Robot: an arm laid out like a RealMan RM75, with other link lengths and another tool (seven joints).
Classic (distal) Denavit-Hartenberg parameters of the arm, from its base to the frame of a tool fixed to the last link. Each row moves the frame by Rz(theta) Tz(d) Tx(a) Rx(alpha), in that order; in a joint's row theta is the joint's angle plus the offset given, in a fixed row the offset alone. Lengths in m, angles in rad.
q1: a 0, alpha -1.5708, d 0.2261, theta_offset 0
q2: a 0, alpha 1.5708, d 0, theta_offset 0
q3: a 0, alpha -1.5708, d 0.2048, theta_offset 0
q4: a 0, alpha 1.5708, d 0, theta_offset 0
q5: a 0, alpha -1.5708, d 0.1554, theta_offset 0
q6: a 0, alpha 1.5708, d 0, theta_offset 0
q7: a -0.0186, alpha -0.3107, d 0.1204, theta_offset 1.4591
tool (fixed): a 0, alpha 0, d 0.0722, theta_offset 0
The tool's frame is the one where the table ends.
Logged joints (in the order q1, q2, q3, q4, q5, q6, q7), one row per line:
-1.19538 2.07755 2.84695 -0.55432 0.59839 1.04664 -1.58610
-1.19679 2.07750 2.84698 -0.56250 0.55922 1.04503 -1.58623
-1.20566 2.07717 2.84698 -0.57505 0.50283 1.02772 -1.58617
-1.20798 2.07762 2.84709 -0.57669 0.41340 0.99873 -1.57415
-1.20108 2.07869 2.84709 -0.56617 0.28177 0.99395 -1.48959
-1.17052 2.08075 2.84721 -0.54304 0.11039 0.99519 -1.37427
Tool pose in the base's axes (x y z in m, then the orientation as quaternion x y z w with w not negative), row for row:
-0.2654 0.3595 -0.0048 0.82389 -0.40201 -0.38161 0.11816
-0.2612 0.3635 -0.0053 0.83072 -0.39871 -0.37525 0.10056
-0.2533 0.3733 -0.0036 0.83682 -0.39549 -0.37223 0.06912
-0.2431 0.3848 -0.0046 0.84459 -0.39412 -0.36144 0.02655
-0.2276 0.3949 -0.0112 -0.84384 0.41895 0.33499 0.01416
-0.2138 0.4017 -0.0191 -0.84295 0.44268 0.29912 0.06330
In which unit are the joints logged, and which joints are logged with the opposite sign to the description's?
The joints are logged in radians. Opposite sign: q2.
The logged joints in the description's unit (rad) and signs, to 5 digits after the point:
-1.19538 -2.07755 2.84695 -0.55432 0.59839 1.04664 -1.58610
-1.19679 -2.07750 2.84698 -0.56250 0.55922 1.04503 -1.58623
-1.20566 -2.07717 2.84698 -0.57505 0.50283 1.02772 -1.58617
-1.20798 -2.07762 2.84709 -0.57669 0.41340 0.99873 -1.57415
-1.20108 -2.07869 2.84709 -0.56617 0.28177 0.99395 -1.48959
-1.17052 -2.08075 2.84721 -0.54304 0.11039 0.99519 -1.37427

